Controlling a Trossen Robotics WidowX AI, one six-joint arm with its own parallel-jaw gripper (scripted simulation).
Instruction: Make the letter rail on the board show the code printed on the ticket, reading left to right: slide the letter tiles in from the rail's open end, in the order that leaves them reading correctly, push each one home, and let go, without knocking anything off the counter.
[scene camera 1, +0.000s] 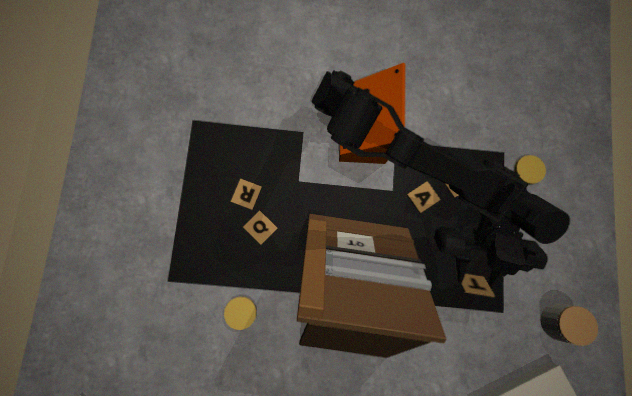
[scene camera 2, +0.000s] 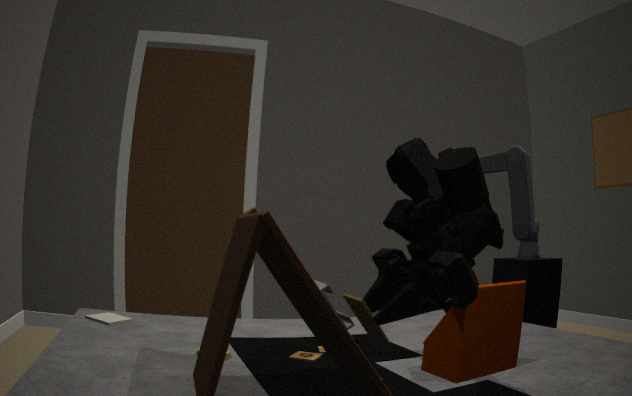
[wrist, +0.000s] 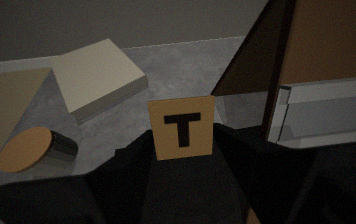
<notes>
In view: my gripper (scene camera 2: 365, 317), a sloped wooden board (scene camera 1: 379, 303) and a black mat (scene camera 1: 211, 247).
My gripper shows as well in scene camera 1 (scene camera 1: 474, 284) and in the wrist view (wrist: 183, 130). The sloped wooden board shows as well in scene camera 2 (scene camera 2: 254, 231) and in the wrist view (wrist: 297, 58).
</notes>
